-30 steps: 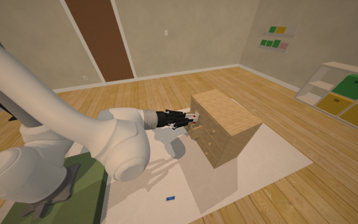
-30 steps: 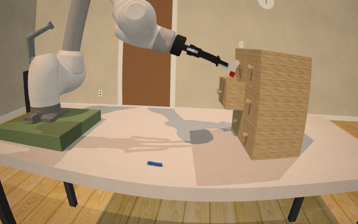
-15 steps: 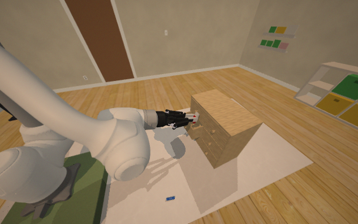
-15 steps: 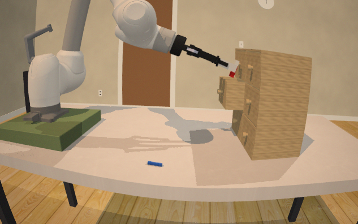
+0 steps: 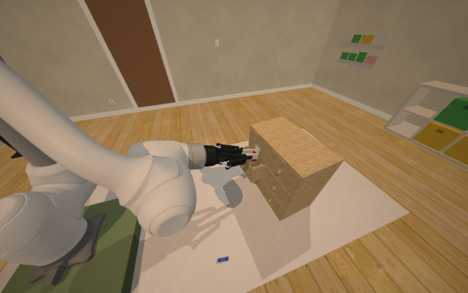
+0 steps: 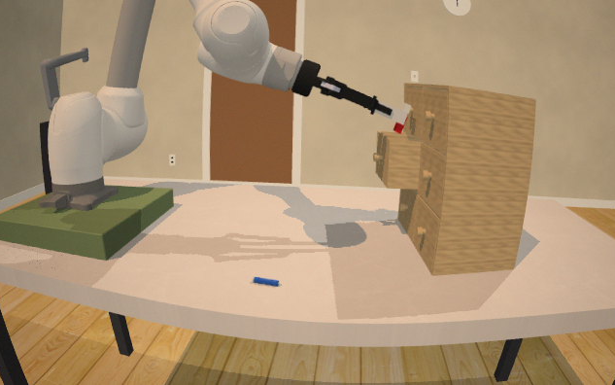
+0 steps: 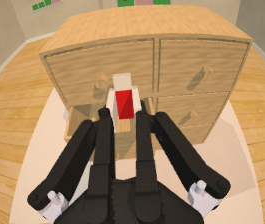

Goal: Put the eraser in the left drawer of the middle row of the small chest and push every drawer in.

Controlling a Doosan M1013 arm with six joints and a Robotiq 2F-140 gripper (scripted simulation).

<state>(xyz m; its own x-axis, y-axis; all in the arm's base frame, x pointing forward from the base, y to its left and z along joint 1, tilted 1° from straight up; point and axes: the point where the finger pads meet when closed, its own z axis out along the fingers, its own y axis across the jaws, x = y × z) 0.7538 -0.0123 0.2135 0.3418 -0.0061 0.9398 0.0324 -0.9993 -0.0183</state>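
The white eraser is 3 cm ahead of my hand. The rest, counted from my hand: small blue stick (26 cm below, 25 cm to the right, 22 cm behind).
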